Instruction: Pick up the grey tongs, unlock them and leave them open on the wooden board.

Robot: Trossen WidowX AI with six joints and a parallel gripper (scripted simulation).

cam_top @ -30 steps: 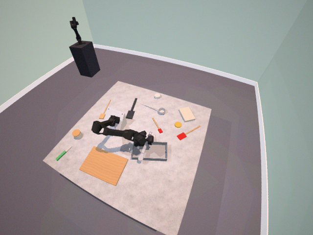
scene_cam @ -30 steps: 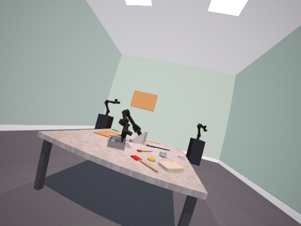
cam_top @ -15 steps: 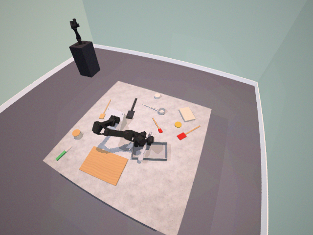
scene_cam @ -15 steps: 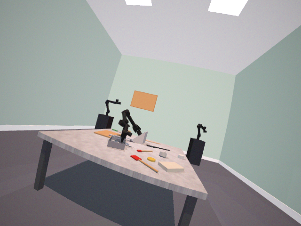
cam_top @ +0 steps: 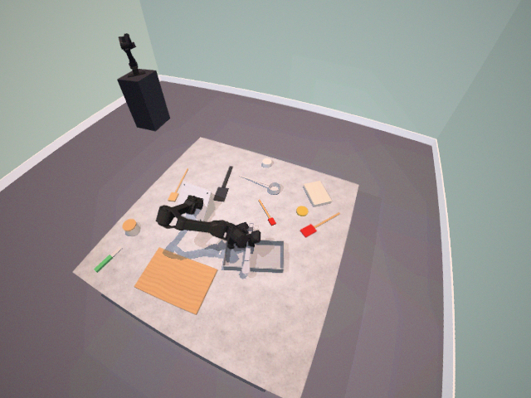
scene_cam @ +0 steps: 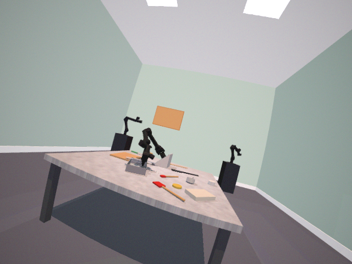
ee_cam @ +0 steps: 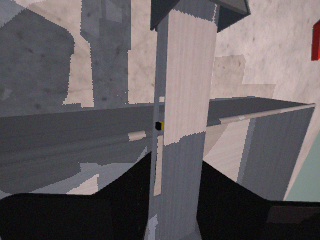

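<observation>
Right now the grey roasting tin is 3 cm ahead of my gripper tip and 4 cm to the right of it. The rest, counted from my gripper tip: yellow disc: 19 cm ahead, 34 cm to the left, 2 cm below; then wooden board: 30 cm behind, 30 cm to the right, 2 cm below; then red spatula: 30 cm ahead, 27 cm to the left, 3 cm below.
</observation>
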